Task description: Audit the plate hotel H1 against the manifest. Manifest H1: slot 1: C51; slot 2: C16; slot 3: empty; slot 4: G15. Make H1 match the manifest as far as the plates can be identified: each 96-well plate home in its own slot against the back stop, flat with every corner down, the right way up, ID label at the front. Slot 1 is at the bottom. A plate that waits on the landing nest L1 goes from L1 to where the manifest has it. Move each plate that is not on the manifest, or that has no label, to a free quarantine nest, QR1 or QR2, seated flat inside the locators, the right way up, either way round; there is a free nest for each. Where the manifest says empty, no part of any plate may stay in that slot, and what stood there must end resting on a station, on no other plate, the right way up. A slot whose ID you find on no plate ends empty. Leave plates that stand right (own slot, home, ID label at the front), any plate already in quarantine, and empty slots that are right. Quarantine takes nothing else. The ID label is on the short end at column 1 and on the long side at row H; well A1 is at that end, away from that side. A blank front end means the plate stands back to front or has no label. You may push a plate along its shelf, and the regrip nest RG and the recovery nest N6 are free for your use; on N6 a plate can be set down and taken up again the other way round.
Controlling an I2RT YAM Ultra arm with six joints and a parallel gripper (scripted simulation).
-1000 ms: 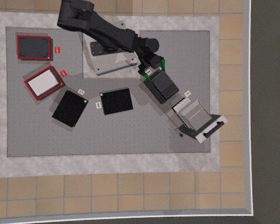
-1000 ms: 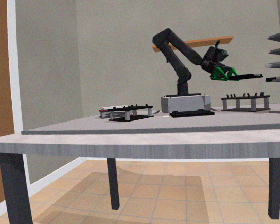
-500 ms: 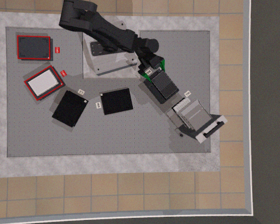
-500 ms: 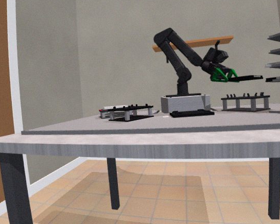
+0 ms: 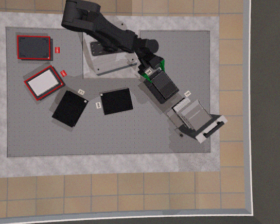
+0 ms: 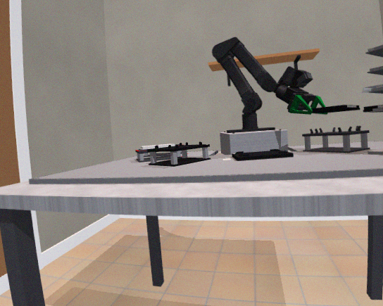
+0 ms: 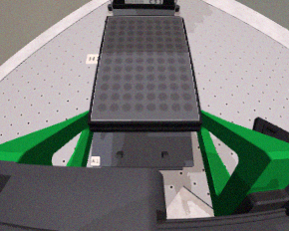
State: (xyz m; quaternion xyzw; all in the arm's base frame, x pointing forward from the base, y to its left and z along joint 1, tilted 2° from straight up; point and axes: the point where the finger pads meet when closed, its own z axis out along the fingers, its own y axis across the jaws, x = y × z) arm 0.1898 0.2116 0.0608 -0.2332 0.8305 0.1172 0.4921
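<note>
The regrip nest RG is 5 cm ahead of my hand, 3 cm to the left of it and 8 cm below it. Round my hand: recovery nest N6: 9 cm ahead, 23 cm to the right, 13 cm below; H1 tag: 11 cm ahead, 18 cm to the left, 13 cm below; landing nest L1: 10 cm ahead, 48 cm to the right, 9 cm below.
</note>
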